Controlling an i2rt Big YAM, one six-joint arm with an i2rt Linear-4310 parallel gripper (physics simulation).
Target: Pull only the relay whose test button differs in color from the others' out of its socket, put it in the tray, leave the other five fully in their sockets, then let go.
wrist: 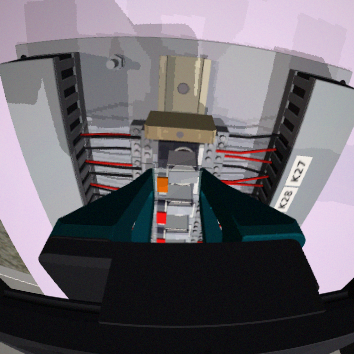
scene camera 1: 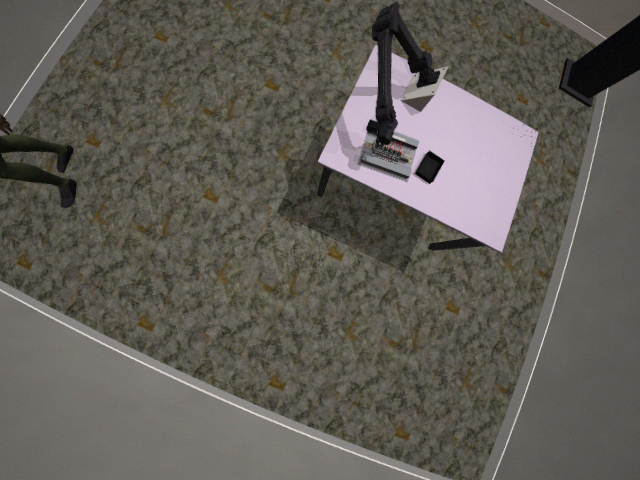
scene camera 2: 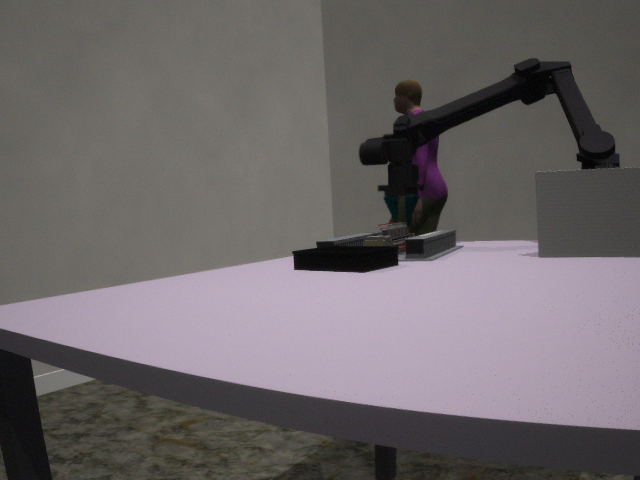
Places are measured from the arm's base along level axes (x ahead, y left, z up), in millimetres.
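Where they show: gripper, fingertip midpoint: (wrist: 176,176) (scene camera 1: 378,143) (scene camera 2: 402,226); arm's base, link origin: (scene camera 1: 428,80) (scene camera 2: 605,202).
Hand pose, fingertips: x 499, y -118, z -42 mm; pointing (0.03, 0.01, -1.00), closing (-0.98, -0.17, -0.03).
Note:
Each offset is from my fingertips to the top centre of the thing.
The relay with the orange test button {3 mm back, 26 mm left, 11 mm up} (wrist: 180,191) sits in the socket row in the wrist view, second from the tan end stop. A neighbouring relay with a red button {6 mm back, 53 mm left, 11 mm up} (wrist: 176,222) is nearer the gripper's body; another red button shows partly below it. The relay beside the end stop {0 mm ahead, 2 mm right, 11 mm up} (wrist: 182,159) has its button hidden or unclear. My gripper (wrist: 176,176) (scene camera 2: 402,223) points down, with its teal fingertips closed in on both sides of the orange-button relay, which looks still seated in the row. The black tray {35 mm back, 344 mm left, 23 mm down} (scene camera 1: 423,178) (scene camera 2: 328,262) stands beside the relay panel, with nothing visible inside.
Grey wire ducts {88 mm ahead, 94 mm left, 15 mm down} (wrist: 35,110) {106 mm back, 72 mm left, 15 mm down} (wrist: 320,120) flank the relays, with red and black wires running to the sockets. The tan end stop {2 mm ahead, 20 mm right, 18 mm down} (wrist: 180,132) stands at the row's far end on the rail. The arm's pale pedestal (scene camera 2: 589,211) stands on the table. A person (scene camera 2: 431,170) is behind.

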